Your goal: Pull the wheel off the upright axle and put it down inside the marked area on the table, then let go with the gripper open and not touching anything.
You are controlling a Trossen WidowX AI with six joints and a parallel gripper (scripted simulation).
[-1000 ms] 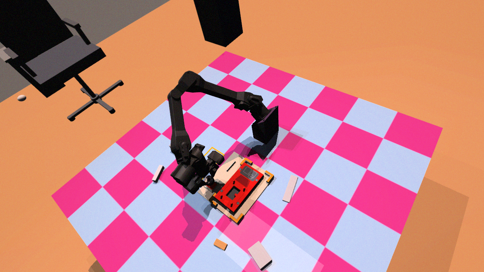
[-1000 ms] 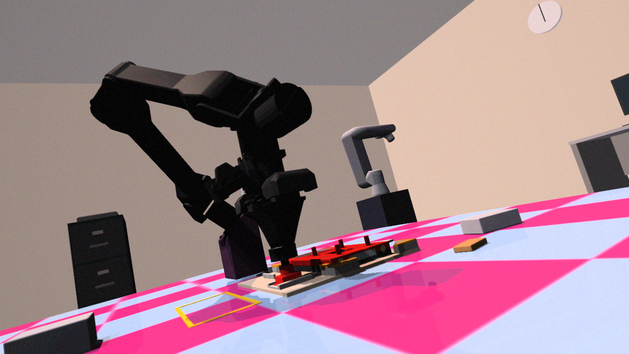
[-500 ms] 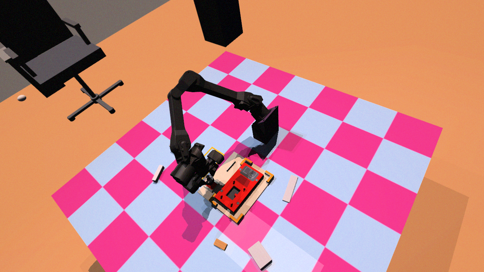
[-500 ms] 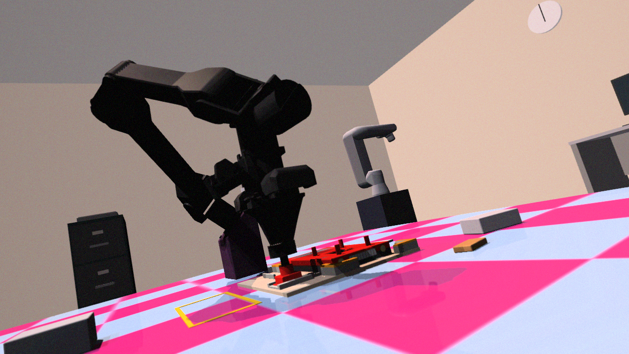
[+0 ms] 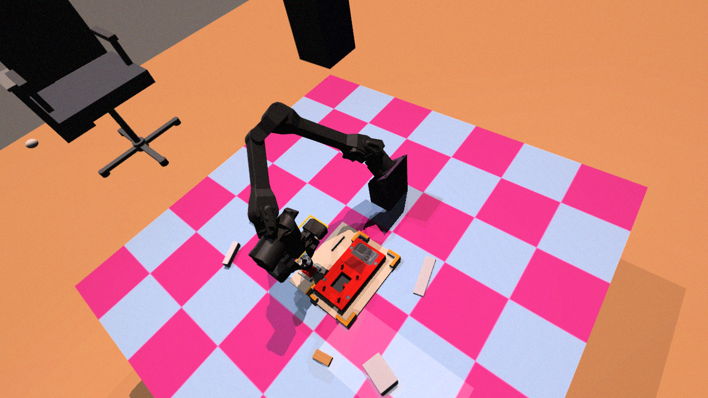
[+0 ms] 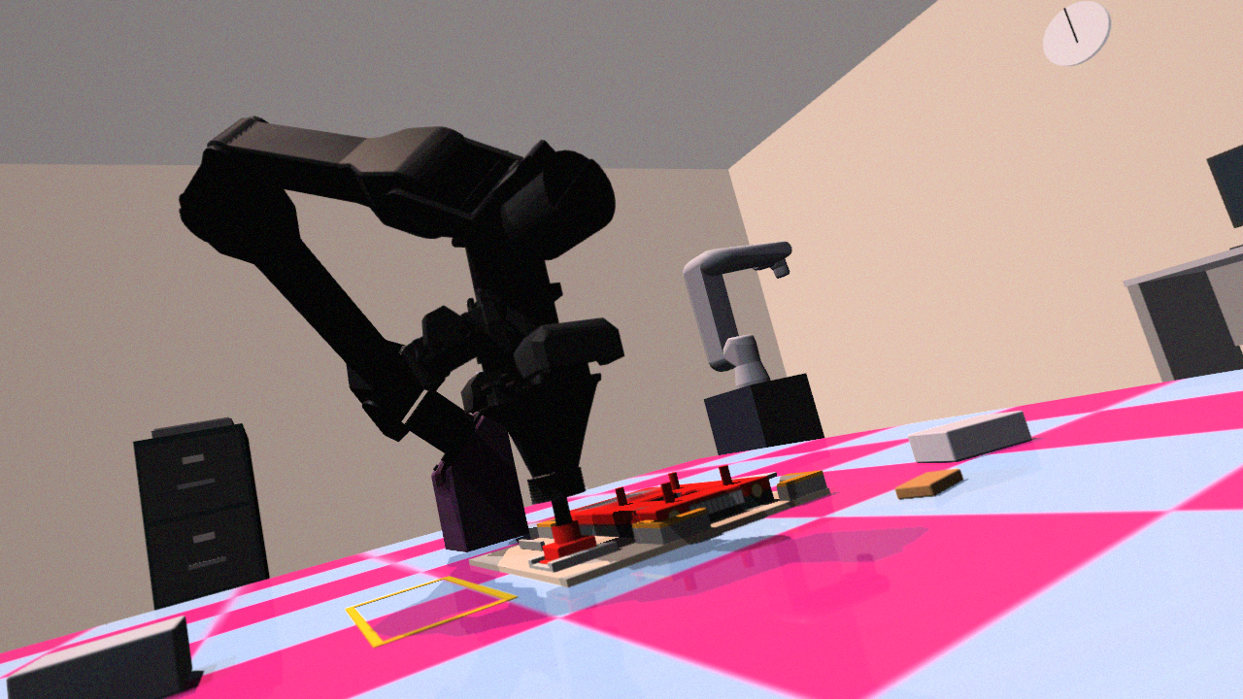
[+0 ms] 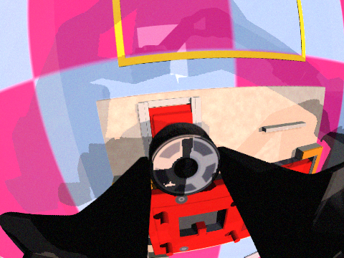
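My gripper tip is 2 cm above the black axle. Also, from my gripper tip: beige base plate: 10 cm to the left, 5 cm below, 5 cm behind; then wheel: right at my gripper tip; then orange block: 19 cm to the left, 16 cm ahead, 5 cm below.
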